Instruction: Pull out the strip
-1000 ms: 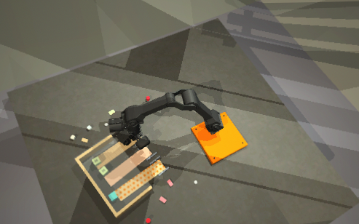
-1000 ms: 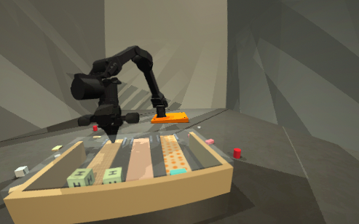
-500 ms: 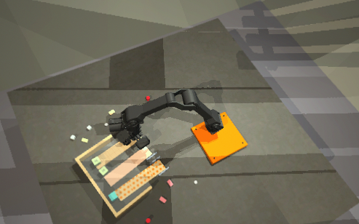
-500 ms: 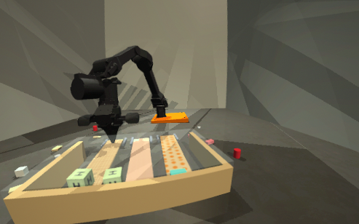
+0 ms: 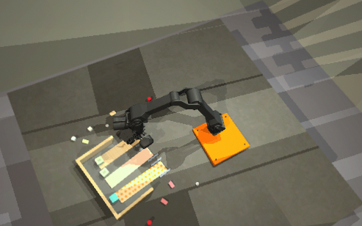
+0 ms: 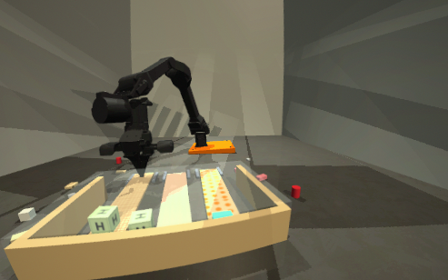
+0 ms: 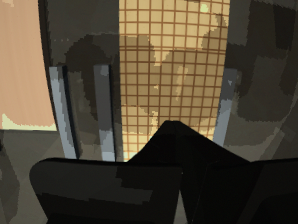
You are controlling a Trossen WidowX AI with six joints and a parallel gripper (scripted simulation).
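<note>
Right now the grid strip is 100 mm ahead of my gripper tip and 10 mm to the left of it.
</note>
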